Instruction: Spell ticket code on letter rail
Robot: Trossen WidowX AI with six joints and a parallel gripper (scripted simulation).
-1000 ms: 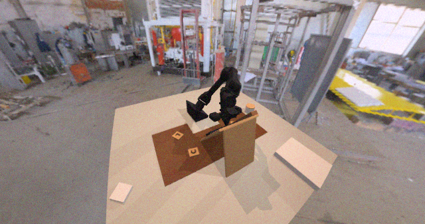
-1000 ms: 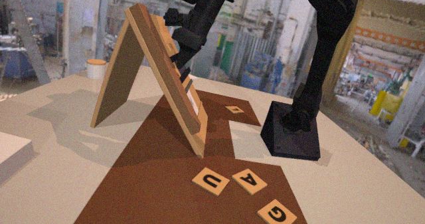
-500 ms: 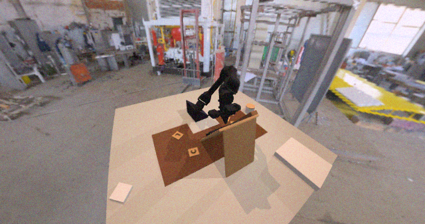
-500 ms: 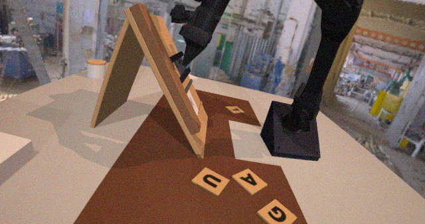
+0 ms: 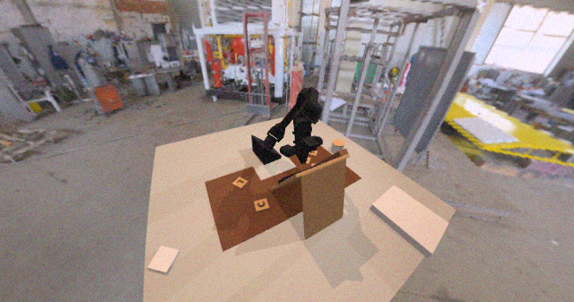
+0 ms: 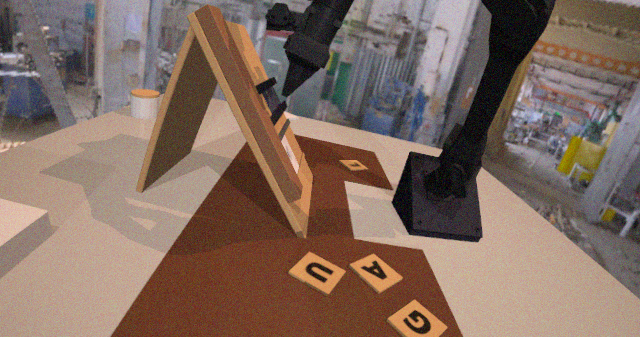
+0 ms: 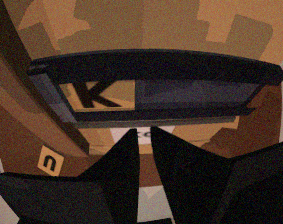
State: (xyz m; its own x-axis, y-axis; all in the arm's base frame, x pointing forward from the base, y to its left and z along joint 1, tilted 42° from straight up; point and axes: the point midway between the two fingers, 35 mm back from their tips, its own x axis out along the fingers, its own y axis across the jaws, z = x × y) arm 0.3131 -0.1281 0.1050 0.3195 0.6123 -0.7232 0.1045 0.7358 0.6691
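The white ticket is 11 cm below my gripper tip and 3 cm behind it. The rest, counted from my gripper tip: brown mat (19 cm below, 13 cm behind); letter tile (20 cm to the left, 19 cm below, 7 cm behind); pale box (43 cm ahead, 29 cm to the left, 17 cm below).
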